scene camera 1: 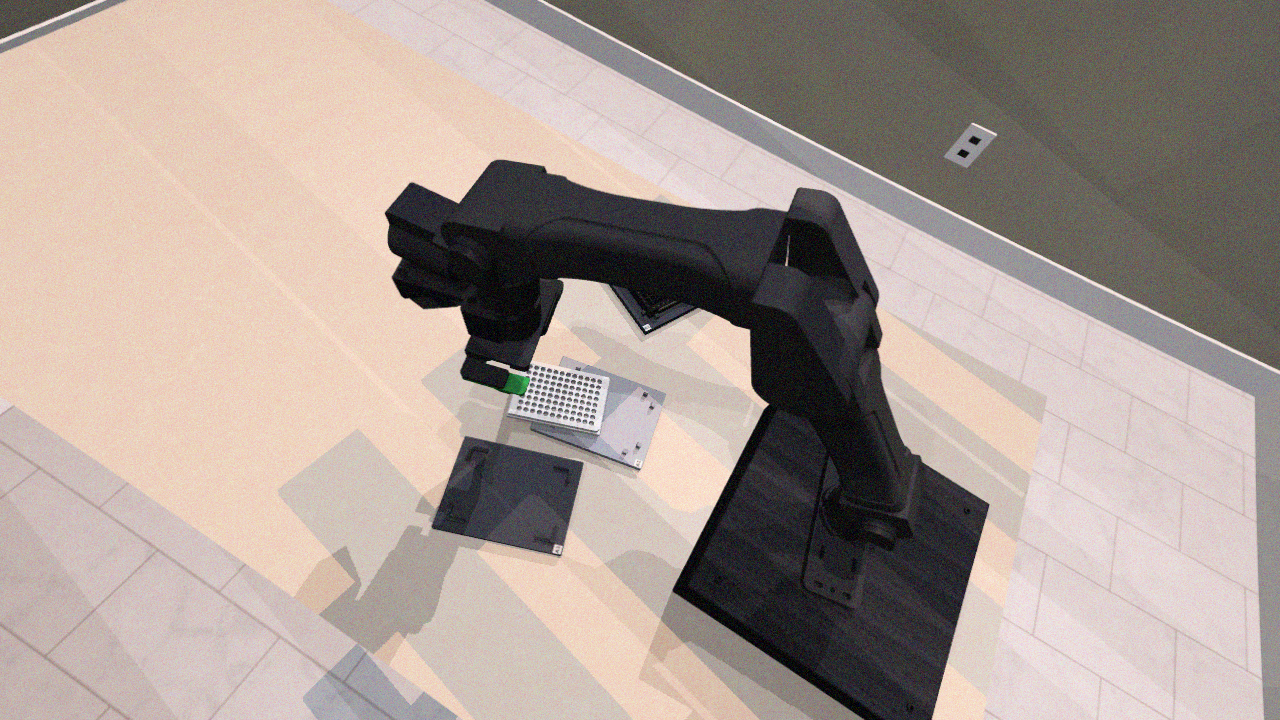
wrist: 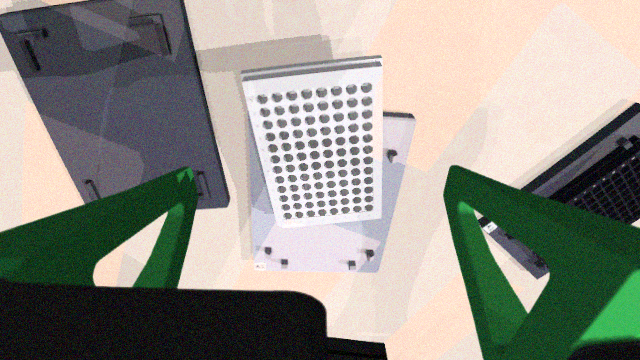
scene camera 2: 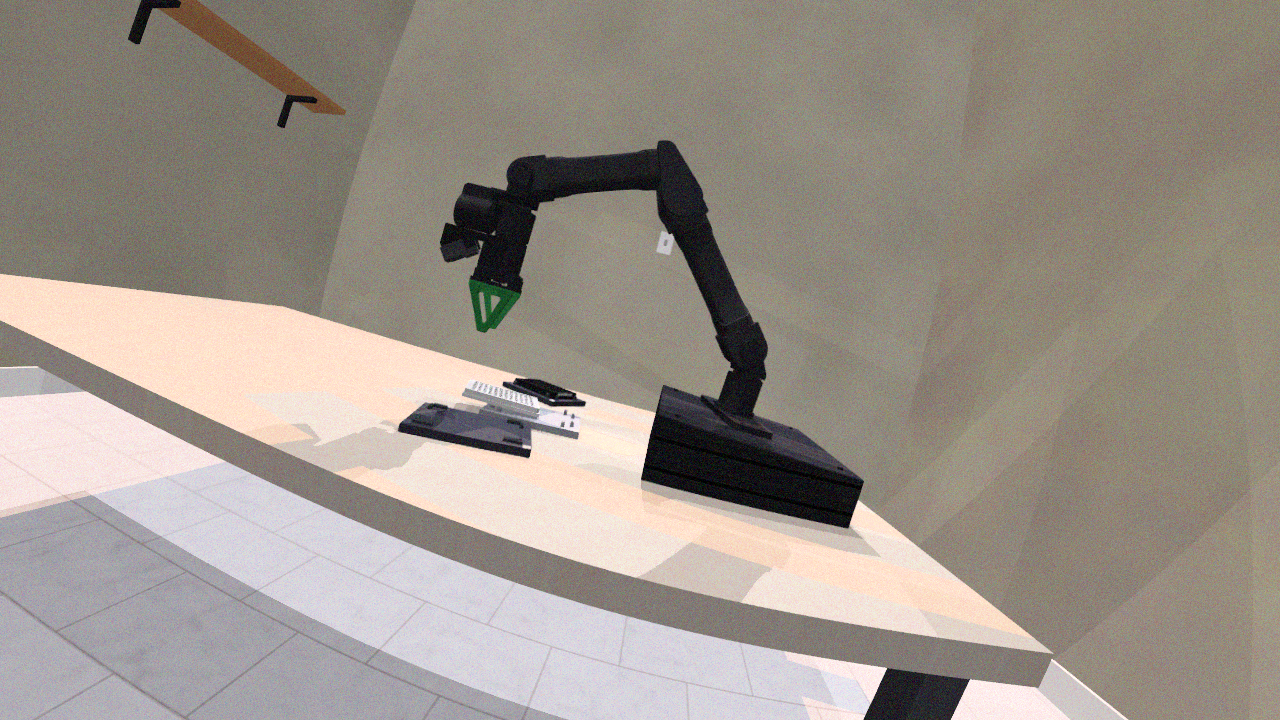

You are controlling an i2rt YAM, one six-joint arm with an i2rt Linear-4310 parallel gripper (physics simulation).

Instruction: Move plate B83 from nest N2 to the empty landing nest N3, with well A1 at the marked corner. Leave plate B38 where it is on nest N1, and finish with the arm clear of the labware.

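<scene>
A white 96-well plate (scene camera 1: 559, 396) (scene camera 2: 501, 396) (wrist: 325, 155) lies askew on the light grey nest (scene camera 1: 640, 416) (wrist: 320, 245), shifted so one end overhangs the nest's far edge. Several of the nest's pegs are exposed. The dark grey nest (scene camera 1: 510, 497) (scene camera 2: 465, 429) (wrist: 135, 125) beside it is empty. A black plate (scene camera 2: 546, 388) (wrist: 615, 190) sits on another dark nest (scene camera 1: 646, 322) (scene camera 2: 572, 402), partly hidden by the arm in scene camera 1. Nest labels, plate names and the A1 mark are too small to read. My gripper (scene camera 2: 484, 325) (wrist: 320, 180) is wide open and empty, well above the white plate.
The arm's black base block (scene camera 1: 742, 573) (scene camera 2: 747, 474) stands on the table to the right of the nests. The arm arches over the black plate in scene camera 1. A wooden wall shelf (scene camera 2: 250, 53) is high at the upper left of scene camera 2.
</scene>
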